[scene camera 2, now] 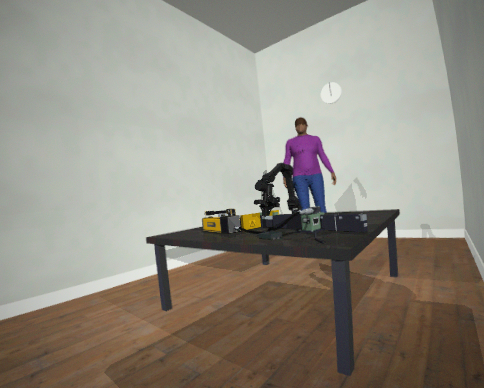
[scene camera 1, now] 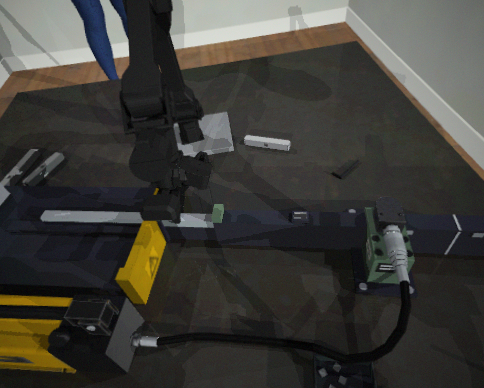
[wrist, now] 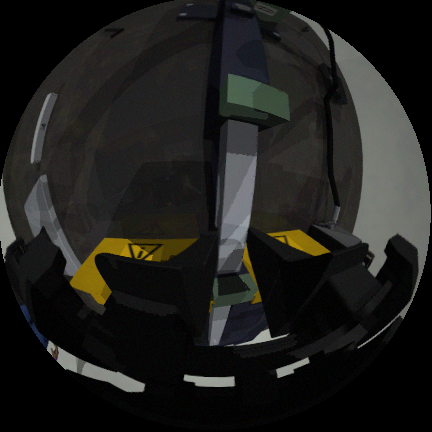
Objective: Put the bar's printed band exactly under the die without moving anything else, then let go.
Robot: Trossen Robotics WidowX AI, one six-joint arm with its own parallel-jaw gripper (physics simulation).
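Where they show: gripper, fingertip midpoint: point(scene camera 2: 266, 217) point(scene camera 1: 179, 219) point(wrist: 231, 232); arm's base at its link origin: point(scene camera 1: 191, 136).
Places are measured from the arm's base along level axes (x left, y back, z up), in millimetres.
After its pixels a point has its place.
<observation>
The bar point(scene camera 1: 90, 216) {x -256, y -274, z 61 mm} point(wrist: 239, 180) {x -42, y -361, z 61 mm} is a long pale strip lying lengthwise along the dark blue channel point(scene camera 1: 260, 230) {x 71, y -427, z 46 mm}. My gripper point(scene camera 1: 162, 207) point(wrist: 231, 232) {x -79, y -346, z 54 mm} is shut on the bar, one black finger on each side, close to the yellow guard panel point(scene camera 1: 141, 262) {x -159, y -432, z 65 mm} point(wrist: 145, 250) {x -84, y -255, z 17 mm}. A green block point(scene camera 1: 218, 213) {x 1, y -387, z 84 mm} point(wrist: 260, 100) {x -3, y -377, z 84 mm} stands at the bar's right end in scene camera 1. A second green piece point(wrist: 247, 292) {x -116, y -339, z 84 mm} sits at the bar behind the fingers in the wrist view. I cannot make out the printed band or tell which part is the die; the gripper covers part of the bar.
A green box point(scene camera 1: 372, 265) {x 224, y -571, z 54 mm} with a black cable point(scene camera 1: 240, 339) {x -25, y -597, z 2 mm} stands at the right, wired to a dark unit point(scene camera 1: 125, 332) {x -197, y -544, z 50 mm}. A white bar point(scene camera 1: 267, 143) {x 189, y -129, z 7 mm}, a grey plate point(scene camera 1: 220, 132) {x 83, y -17, z 0 mm} and a black piece point(scene camera 1: 345, 170) {x 330, y -297, z -2 mm} lie beyond the channel. Silver parts point(scene camera 1: 47, 167) {x -401, y 16, z 6 mm} lie left.
</observation>
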